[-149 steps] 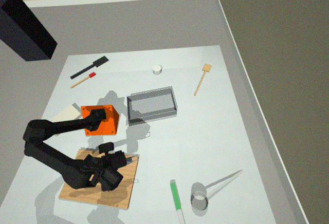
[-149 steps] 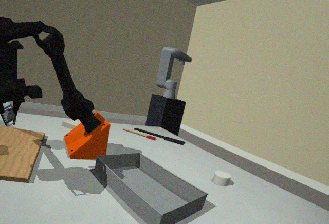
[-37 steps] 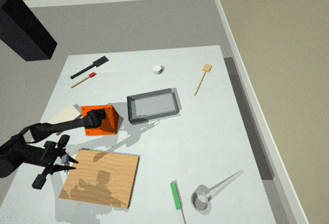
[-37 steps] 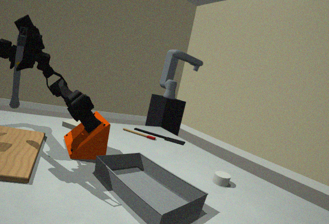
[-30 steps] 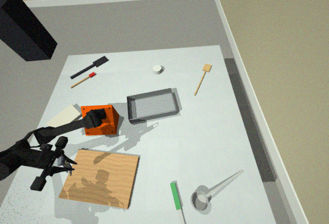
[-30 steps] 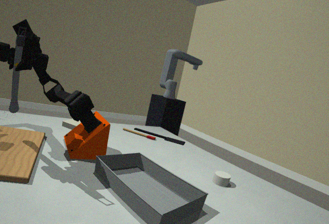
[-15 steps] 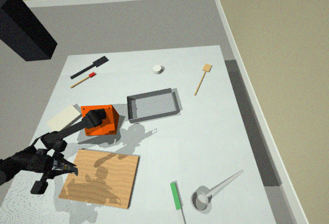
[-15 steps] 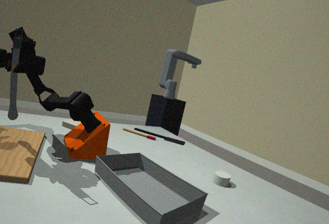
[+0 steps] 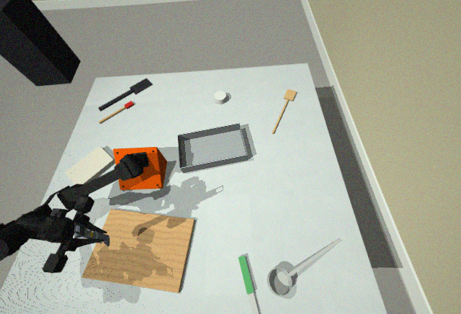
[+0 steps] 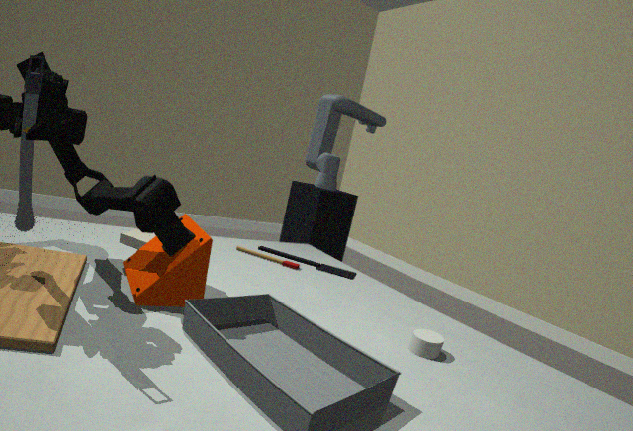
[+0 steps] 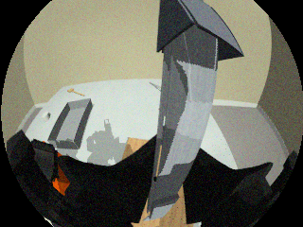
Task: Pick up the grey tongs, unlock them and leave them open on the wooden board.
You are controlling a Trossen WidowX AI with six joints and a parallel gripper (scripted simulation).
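Now: the wooden board 25 cm below my gripper tip. The rest, counted from my gripper tip: green-handled tool 39 cm ahead, 16 cm to the right, 25 cm below; then block 29 cm behind, 36 cm to the left, 25 cm below; then grey roasting tin 28 cm ahead, 40 cm to the left, 23 cm below.
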